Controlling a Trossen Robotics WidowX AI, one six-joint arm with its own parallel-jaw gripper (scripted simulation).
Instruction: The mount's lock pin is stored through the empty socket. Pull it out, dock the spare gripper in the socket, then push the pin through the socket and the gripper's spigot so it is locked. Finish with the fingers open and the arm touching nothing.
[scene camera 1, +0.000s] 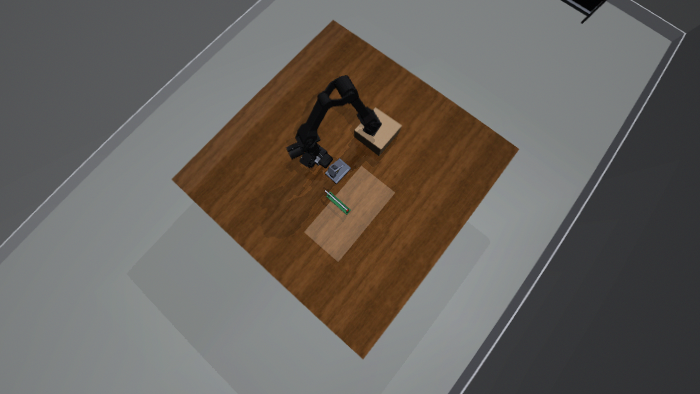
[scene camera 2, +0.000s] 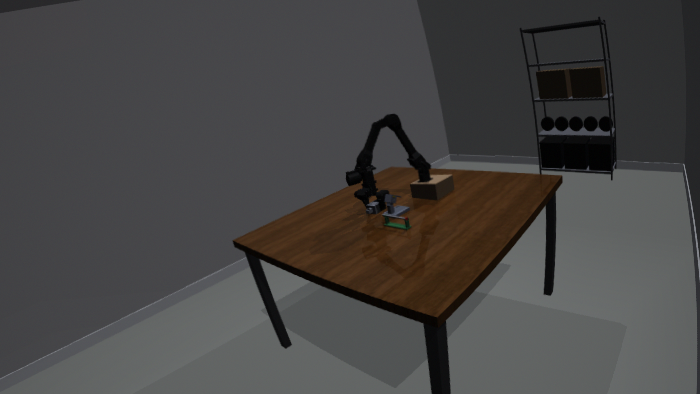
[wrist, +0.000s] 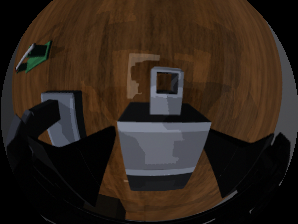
Note:
My gripper (wrist: 159, 131) is open, holding nothing. Also in view: a grey spare gripper (wrist: 161, 140) and a grey mount (wrist: 60, 113).

